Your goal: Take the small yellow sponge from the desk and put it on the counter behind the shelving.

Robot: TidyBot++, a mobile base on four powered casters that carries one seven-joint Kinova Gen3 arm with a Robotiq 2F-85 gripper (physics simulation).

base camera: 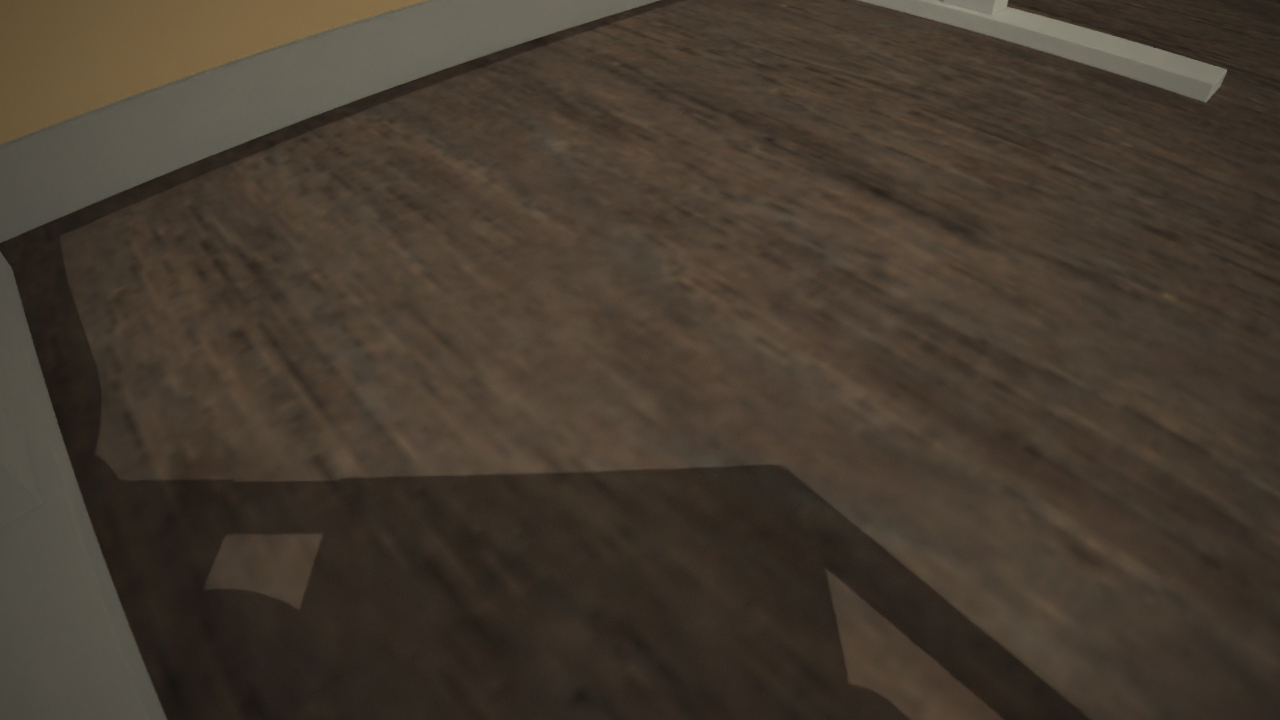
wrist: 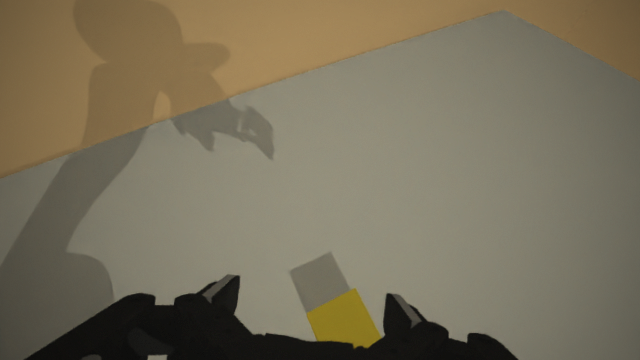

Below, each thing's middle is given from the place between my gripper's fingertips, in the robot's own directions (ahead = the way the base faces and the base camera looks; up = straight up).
Now: hand 180 mm above the small yellow sponge point(wrist: 345, 319), 50 mm to the left of it and 10 mm past it.
